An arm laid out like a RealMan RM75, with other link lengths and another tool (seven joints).
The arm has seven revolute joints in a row. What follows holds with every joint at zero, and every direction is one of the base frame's.
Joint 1 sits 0.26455 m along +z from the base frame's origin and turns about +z.
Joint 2 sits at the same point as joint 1 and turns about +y.
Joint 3 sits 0.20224 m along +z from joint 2 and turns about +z.
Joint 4 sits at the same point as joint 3 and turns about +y.
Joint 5 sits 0.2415 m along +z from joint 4 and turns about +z.
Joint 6 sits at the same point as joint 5 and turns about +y.
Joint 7 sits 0.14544 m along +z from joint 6 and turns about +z.
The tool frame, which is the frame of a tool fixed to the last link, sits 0.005 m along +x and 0.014 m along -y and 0.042 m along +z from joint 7; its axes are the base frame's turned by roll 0, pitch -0.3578 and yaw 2.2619 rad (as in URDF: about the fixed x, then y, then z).
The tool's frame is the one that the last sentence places.
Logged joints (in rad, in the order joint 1, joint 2, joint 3, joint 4, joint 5, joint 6, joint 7), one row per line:
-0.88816, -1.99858, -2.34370, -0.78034, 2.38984, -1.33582, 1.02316
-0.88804, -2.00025, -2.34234, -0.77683, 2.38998, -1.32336, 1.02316
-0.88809, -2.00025, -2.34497, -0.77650, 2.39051, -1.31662, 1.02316
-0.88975, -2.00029, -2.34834, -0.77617, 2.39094, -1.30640, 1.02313
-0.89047, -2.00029, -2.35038, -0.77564, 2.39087, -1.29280, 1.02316
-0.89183, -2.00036, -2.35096, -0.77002, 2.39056, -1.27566, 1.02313
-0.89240, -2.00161, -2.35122, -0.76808, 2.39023, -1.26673, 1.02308
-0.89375, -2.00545, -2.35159, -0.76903, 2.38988, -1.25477, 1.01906
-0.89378, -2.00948, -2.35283, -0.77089, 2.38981, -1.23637, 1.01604
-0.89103, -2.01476, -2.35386, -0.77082, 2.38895, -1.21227, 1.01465
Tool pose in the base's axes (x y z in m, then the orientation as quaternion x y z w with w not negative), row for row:
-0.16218, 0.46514, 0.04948, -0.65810, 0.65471, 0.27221, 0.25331
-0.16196, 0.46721, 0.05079, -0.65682, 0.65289, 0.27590, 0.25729
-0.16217, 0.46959, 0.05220, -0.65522, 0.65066, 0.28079, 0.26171
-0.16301, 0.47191, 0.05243, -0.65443, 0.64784, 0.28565, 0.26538
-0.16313, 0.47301, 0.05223, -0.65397, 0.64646, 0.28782, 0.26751
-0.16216, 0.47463, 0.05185, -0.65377, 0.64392, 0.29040, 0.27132
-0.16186, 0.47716, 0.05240, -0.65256, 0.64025, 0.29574, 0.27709
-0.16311, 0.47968, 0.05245, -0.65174, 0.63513, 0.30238, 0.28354
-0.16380, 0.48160, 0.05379, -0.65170, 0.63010, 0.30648, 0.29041
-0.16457, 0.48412, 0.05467, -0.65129, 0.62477, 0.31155, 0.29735
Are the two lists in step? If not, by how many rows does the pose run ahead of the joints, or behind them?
The pose runs 2 rows ahead of the joints: the pose in row i belongs to the joints in row i + 2.
